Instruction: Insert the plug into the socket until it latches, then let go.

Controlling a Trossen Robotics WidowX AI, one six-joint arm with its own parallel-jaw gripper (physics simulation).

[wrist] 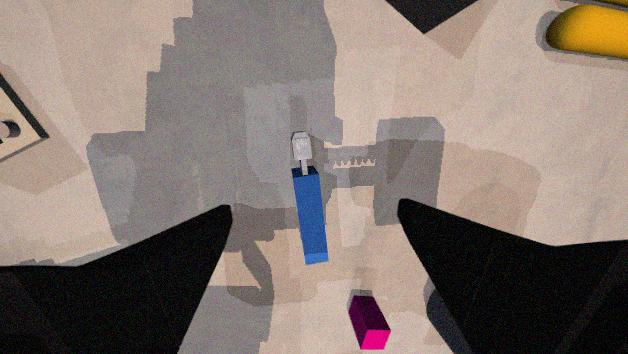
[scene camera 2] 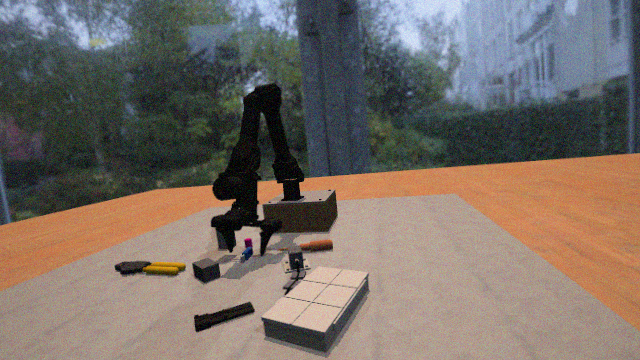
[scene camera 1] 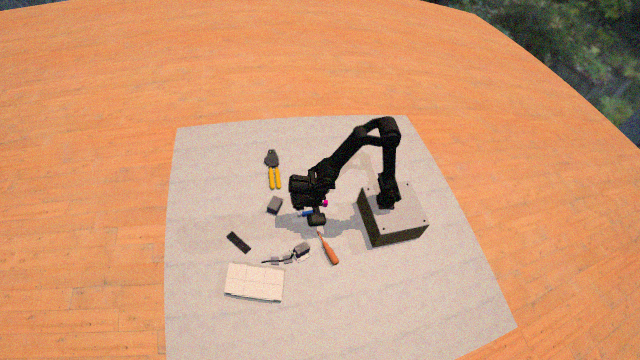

Scene:
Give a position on a white tiled block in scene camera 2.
313, 313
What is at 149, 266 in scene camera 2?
A yellow-handled pliers.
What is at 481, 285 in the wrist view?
My gripper.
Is my gripper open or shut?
Open.

